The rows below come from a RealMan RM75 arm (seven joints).
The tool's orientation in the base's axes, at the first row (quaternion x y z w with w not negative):
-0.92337 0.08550 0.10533 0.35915
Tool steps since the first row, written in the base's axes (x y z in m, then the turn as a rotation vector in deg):
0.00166 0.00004 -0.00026 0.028 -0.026 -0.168
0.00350 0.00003 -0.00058 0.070 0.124 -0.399
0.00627 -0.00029 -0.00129 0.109 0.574 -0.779
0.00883 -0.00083 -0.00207 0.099 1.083 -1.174
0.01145 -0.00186 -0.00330 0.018 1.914 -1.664
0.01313 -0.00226 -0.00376 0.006 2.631 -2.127
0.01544 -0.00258 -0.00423 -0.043 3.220 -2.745
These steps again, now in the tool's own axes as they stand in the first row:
0.00166 -0.00025 -0.00001 0.072 0.121 0.099
0.00352 -0.00047 -0.00003 0.159 0.151 0.362
0.00639 -0.00042 -0.00010 0.257 0.060 0.937
0.00910 -0.00012 -0.00025 0.307 -0.053 1.570
0.01203 0.00081 -0.00042 0.286 -0.323 2.499
0.01379 0.00100 -0.00058 0.334 -0.543 3.323
0.01617 0.00100 -0.00077 0.396 -0.561 4.175

